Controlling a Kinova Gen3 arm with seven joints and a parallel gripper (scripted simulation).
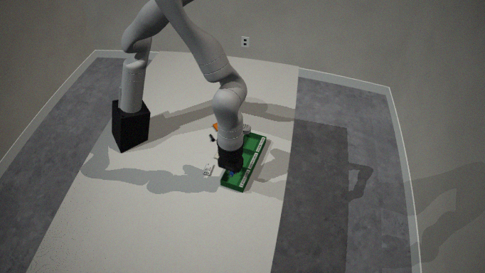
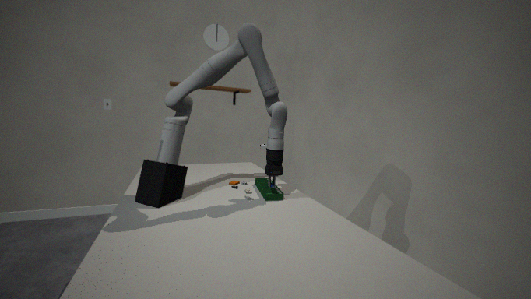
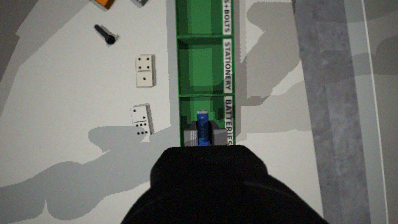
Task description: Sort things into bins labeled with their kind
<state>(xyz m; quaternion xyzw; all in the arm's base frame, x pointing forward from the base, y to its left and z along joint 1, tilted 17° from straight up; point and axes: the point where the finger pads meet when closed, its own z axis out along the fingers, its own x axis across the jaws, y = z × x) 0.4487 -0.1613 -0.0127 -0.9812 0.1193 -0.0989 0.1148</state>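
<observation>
Right now the blue battery is 10 mm below my hand. From my hand the other things lie so: black bolt 110 mm behind, 180 mm to the left, 70 mm below; then green three-part bin 30 mm ahead, 80 mm to the left, 60 mm below; then grey piece 50 mm behind, 230 mm to the left, 60 mm below.
</observation>
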